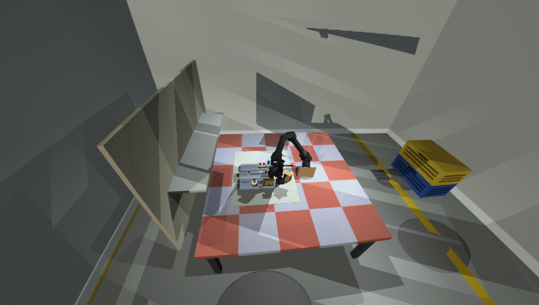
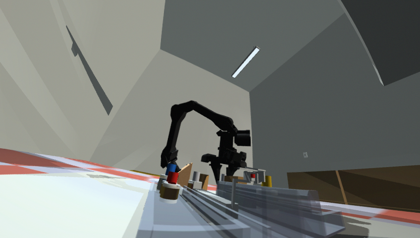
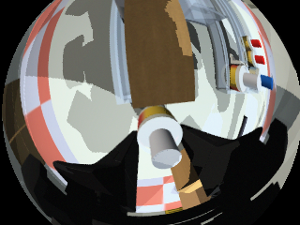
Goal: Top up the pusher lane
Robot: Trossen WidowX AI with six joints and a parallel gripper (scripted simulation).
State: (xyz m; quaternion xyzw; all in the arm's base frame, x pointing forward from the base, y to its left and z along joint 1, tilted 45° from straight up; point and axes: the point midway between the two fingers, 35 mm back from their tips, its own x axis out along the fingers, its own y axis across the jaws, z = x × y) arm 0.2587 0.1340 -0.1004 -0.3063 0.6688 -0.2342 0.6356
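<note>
Right now the brown box is 70 mm ahead of my gripper tip and 10 mm to the left of it. Round my gripper tip: grey lane rack (220 mm ahead, 80 mm to the right, 20 mm below); then tall panel (680 mm ahead, 360 mm above, 60 mm to the right).
</note>
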